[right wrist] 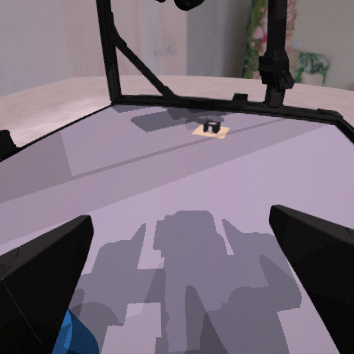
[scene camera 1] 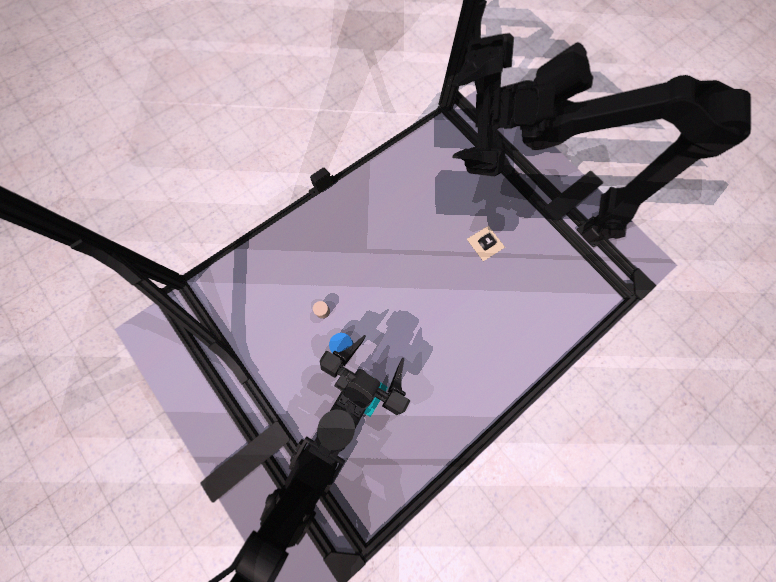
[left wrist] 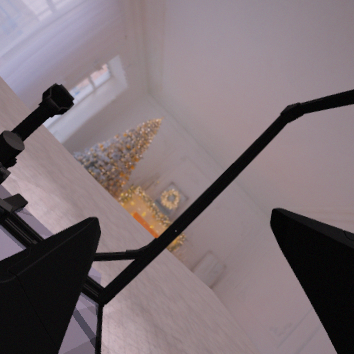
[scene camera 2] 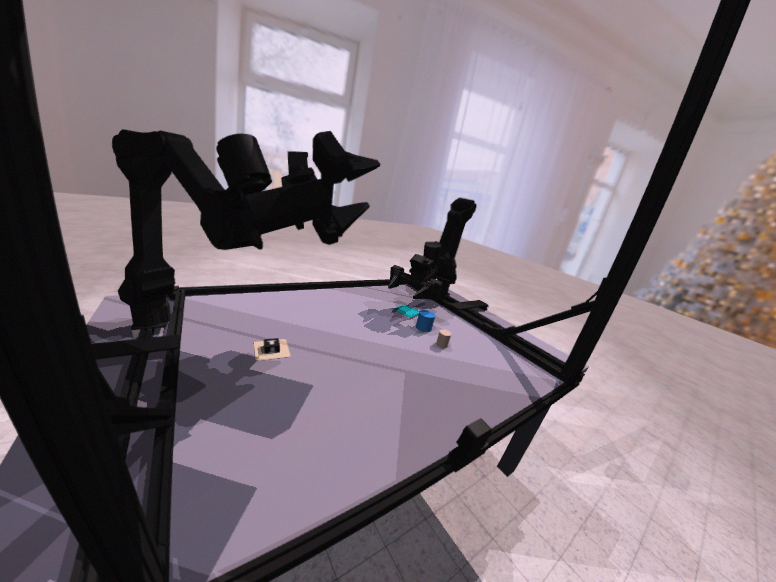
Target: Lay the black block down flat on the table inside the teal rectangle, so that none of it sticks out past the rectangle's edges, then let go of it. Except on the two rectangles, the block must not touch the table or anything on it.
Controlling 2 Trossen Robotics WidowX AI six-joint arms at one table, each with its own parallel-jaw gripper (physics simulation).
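Places are measured from the left arm's base along level axes (x left, y back, z up), in centimetres.
Pixels of known places: left gripper, between the fingertips: (scene camera 1: 454, 123) (left wrist: 185, 221) (scene camera 2: 373, 185); right gripper, between the fingertips: (right wrist: 182, 218) (scene camera 1: 384, 346) (scene camera 2: 400, 292); left arm's base, origin of its link: (right wrist: 272, 105) (scene camera 1: 592, 232) (scene camera 2: 151, 321).
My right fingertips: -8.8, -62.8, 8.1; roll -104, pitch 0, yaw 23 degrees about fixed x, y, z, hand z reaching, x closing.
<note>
Ahead of a thing's pixels: the offset from my right fingertips to its top centre, as dx, dy, dz. "*": to the spot under its first point.
The black block @[-5.9, +38.4, -8.1] (scene camera 1: 491, 244) (scene camera 2: 267, 346) (right wrist: 216, 127) rests on the cream rectangle @[* -7.6, +35.9, -9.9] (scene camera 1: 474, 243) (scene camera 2: 283, 352) (right wrist: 220, 134). It has a pale patch in its middle. The teal rectangle @[* +9.1, -9.5, -9.9] (scene camera 1: 373, 407) (scene camera 2: 407, 311) lies across the table, partly hidden under my right gripper in scene camera 1. My left gripper (scene camera 1: 458, 117) (scene camera 2: 373, 183) (left wrist: 185, 221) is open and empty, high above the table and well away from the block. My right gripper (scene camera 1: 382, 348) (scene camera 2: 404, 290) (right wrist: 182, 218) is open and empty, low near the teal rectangle.
A blue cylinder @[-6.4, -7.1, -4.8] (scene camera 1: 340, 342) (scene camera 2: 425, 321) (right wrist: 80, 340) stands close to my right gripper's finger and near the teal rectangle. A small peach cylinder @[-16.2, -6.2, -5.9] (scene camera 1: 320, 308) (scene camera 2: 443, 338) stands beyond it. A black frame with upright posts borders the table.
</note>
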